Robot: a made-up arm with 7 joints. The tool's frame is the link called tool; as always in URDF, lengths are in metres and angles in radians. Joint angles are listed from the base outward.
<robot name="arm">
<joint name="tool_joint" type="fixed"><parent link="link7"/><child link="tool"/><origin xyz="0 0 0" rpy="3.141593 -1.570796 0"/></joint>
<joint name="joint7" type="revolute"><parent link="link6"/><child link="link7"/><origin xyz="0.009 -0.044 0.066"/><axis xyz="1 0 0"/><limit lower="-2.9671" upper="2.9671"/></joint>
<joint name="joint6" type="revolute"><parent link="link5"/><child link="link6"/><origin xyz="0 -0.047 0.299"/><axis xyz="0 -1 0"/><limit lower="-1.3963" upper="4.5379"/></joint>
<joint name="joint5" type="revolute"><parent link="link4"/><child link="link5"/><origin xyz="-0.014 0.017 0.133"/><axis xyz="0 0 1"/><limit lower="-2.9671" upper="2.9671"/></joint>
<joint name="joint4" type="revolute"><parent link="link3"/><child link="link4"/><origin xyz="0.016 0.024 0.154"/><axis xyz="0 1 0"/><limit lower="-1.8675" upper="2.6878"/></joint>
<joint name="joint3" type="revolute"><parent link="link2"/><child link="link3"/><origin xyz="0 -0.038 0.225"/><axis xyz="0 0 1"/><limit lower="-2.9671" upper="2.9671"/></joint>
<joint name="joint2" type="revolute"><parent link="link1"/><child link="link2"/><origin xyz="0 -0.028 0.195"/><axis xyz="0 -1 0"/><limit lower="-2.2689" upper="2.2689"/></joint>
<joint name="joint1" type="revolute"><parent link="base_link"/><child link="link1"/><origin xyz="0 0 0.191"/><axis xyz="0 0 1"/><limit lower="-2.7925" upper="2.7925"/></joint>
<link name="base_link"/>
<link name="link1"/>
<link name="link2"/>
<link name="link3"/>
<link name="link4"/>
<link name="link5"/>
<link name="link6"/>
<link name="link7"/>
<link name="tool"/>
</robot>
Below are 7 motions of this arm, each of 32 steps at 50 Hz.
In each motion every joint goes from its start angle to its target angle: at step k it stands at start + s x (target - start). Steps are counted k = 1, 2, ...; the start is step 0. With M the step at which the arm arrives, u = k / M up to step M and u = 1 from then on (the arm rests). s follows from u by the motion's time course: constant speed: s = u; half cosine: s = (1 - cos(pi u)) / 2; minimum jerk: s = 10 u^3 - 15 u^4 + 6 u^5.
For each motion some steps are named. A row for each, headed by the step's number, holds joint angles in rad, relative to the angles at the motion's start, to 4 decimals.
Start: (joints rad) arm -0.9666 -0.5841 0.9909 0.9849 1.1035 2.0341 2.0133
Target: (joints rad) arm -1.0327 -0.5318 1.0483 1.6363 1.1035 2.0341 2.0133
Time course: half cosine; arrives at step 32
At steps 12, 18, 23, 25, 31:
12: -0.0204 0.0161 0.0177 0.2011 0.0000 0.0000 0.0000
18: -0.0395 0.0313 0.0343 0.3892 0.0000 0.0000 0.0000
23: -0.0540 0.0427 0.0469 0.5323 0.0000 0.0000 0.0000
25: -0.0586 0.0464 0.0509 0.5775 0.0000 0.0000 0.0000
31: -0.0659 0.0522 0.0573 0.6498 0.0000 0.0000 0.0000

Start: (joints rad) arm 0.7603 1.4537 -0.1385 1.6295 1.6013 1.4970 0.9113
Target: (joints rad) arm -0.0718 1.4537 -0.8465 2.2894 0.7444 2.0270 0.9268
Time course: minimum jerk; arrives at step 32
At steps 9, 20, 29, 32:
9: -0.1158 0.0000 -0.0985 0.0918 -0.1193 0.0738 0.0022
20: -0.6031 0.0000 -0.5132 0.4783 -0.6211 0.3841 0.0112
29: -0.8262 0.0000 -0.7030 0.6552 -0.8508 0.5262 0.0154
32: -0.8321 0.0000 -0.7080 0.6599 -0.8569 0.5300 0.0155

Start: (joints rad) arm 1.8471 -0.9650 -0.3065 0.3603 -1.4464 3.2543 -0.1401
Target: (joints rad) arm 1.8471 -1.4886 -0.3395 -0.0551 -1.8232 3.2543 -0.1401
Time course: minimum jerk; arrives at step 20
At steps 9, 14, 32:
9: 0.0000 -0.2130 -0.0134 -0.1690 -0.1533 0.0000 0.0000
14: 0.0000 -0.4382 -0.0276 -0.3477 -0.3154 0.0000 0.0000
32: 0.0000 -0.5236 -0.0330 -0.4154 -0.3768 0.0000 0.0000

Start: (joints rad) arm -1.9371 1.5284 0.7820 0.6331 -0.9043 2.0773 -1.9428
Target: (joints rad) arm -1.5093 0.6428 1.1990 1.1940 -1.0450 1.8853 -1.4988
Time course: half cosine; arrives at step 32
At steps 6, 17, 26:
6: 0.0360 -0.0746 0.0351 0.0473 -0.0119 -0.0162 0.0374
17: 0.2349 -0.4862 0.2289 0.3079 -0.0772 -0.1054 0.2438
26: 0.3918 -0.8110 0.3819 0.5136 -0.1288 -0.1758 0.4066

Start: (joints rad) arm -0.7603 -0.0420 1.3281 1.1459 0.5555 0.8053 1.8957
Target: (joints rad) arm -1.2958 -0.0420 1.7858 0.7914 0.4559 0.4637 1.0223
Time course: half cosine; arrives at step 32
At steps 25, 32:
25: -0.4747 0.0000 0.4058 -0.3143 -0.0883 -0.3028 -0.7743
32: -0.5355 0.0000 0.4577 -0.3545 -0.0996 -0.3416 -0.8734

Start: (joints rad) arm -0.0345 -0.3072 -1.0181 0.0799 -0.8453 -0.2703 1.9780
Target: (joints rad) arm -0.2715 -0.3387 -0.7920 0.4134 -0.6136 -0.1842 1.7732
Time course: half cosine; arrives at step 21
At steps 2, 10, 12, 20, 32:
2: -0.0053 -0.0007 0.0050 0.0074 0.0051 0.0019 -0.0045
10: -0.1096 -0.0146 0.1046 0.1543 0.1072 0.0398 -0.0947
12: -0.1449 -0.0193 0.1382 0.2039 0.1416 0.0526 -0.1252
20: -0.2357 -0.0313 0.2248 0.3316 0.2304 0.0856 -0.2037
32: -0.2370 -0.0315 0.2261 0.3335 0.2317 0.0861 -0.2048

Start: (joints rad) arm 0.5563 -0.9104 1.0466 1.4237 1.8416 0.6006 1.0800
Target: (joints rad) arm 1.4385 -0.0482 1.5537 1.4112 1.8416 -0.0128 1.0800
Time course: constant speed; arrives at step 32
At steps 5, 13, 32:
5: 0.1378 0.1347 0.0792 -0.0020 0.0000 -0.0958 0.0000
13: 0.3584 0.3503 0.2060 -0.0051 0.0000 -0.2492 0.0000
32: 0.8822 0.8622 0.5071 -0.0125 0.0000 -0.6134 0.0000

